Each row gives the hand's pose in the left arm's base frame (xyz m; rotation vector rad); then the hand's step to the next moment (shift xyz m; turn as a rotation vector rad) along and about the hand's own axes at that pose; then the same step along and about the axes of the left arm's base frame.
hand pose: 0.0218 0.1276 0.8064 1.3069 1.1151 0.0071
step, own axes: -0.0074 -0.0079 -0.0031 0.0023 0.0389 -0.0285
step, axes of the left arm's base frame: -0.0103 -0.0046 -0.0008 0.0047 0.0358 0.0321
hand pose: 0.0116 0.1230 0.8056 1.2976 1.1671 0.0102
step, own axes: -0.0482 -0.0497 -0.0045 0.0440 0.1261 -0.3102
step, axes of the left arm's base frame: -0.0546 -0.0426 -0.0043 -0.1121 0.2959 0.1180
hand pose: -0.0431 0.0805 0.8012 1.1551 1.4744 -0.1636
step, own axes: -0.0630 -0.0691 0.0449 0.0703 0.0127 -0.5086
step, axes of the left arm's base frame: -0.0306 -0.0990 0.0039 -0.3222 0.3876 0.0987
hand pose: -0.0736 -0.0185 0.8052 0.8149 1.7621 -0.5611
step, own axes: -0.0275 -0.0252 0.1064 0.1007 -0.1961 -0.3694
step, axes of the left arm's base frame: 0.0530 -0.0991 -0.0089 -0.3990 0.1594 0.0215
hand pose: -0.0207 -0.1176 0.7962 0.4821 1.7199 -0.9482
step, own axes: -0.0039 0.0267 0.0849 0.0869 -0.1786 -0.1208
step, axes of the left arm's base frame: 0.0718 -0.0502 -0.0162 -0.2312 -0.0239 -0.0019
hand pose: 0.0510 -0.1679 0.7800 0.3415 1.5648 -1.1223
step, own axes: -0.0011 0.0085 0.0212 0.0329 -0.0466 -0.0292
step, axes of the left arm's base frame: 0.0193 -0.0122 -0.0014 -0.0623 -0.0115 -0.0093
